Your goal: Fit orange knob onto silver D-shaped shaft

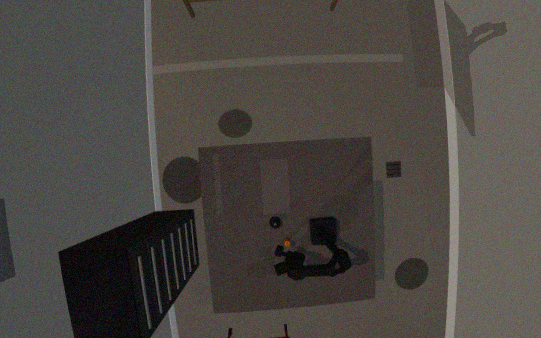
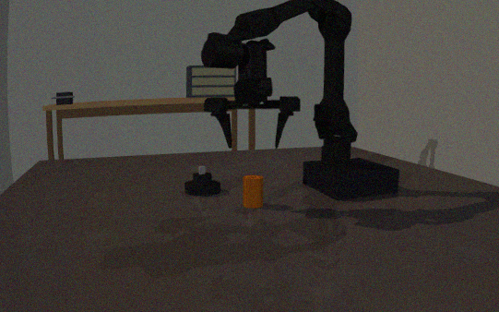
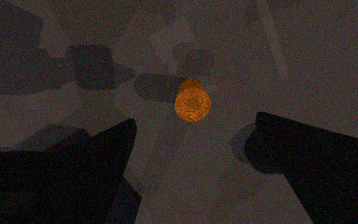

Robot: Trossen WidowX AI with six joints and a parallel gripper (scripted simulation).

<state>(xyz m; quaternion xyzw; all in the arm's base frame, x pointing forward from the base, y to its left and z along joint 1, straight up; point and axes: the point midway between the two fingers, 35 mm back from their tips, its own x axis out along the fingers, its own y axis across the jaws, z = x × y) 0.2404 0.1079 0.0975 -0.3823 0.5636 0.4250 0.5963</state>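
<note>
Now: the orange knob 80 mm below my gripper tip and 10 mm to the right of it. Also, from my gripper tip: dark round pedestal: 150 mm to the right, 90 mm below, 90 mm ahead.
</note>
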